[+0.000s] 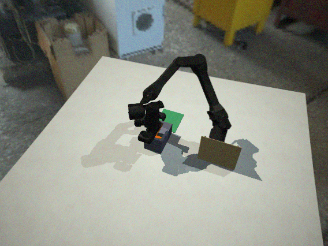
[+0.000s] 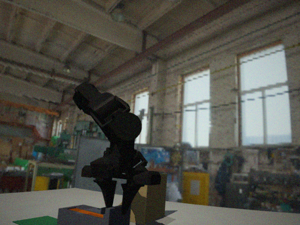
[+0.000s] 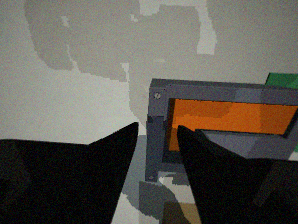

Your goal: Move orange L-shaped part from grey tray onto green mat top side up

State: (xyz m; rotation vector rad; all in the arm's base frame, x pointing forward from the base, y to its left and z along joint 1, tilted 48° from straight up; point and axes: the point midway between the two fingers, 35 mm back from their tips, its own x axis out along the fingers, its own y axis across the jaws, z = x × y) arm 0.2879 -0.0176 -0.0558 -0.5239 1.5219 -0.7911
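The orange L-shaped part is 1 cm behind my gripper tip, 5 cm to the right of it and 3 cm below it. From my gripper tip the other things lie so: green mat (3 cm behind, 22 cm to the right, 9 cm below).
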